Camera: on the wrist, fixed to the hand. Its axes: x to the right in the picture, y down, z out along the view.
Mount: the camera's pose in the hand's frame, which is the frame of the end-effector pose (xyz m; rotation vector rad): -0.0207 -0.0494 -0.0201 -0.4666 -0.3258 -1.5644
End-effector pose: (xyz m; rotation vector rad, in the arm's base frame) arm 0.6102 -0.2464 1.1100 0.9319 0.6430 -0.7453
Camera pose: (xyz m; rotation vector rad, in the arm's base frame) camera 0.5555 -0.2423 1.0936 -0.3210 1.1508 -1.9430
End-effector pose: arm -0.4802 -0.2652 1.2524 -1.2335 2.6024 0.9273
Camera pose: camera -0.4272 -0.2868 1.2522 -2.2351 0.5954 1.0731
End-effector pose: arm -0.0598 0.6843 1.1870 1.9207 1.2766 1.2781
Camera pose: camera -0.1014 0.6855 1.1477 0.3667 1.4928 0.3052
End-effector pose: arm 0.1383 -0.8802 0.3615 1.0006 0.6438 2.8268
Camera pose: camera 0.1388 -0.8468 0.3150 0.4333 0.3729 1.2838
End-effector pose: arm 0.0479 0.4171 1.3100 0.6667 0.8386 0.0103
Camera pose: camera 0.0078 0.3831 1.2874 -0.5365 0.8094 -1.2389
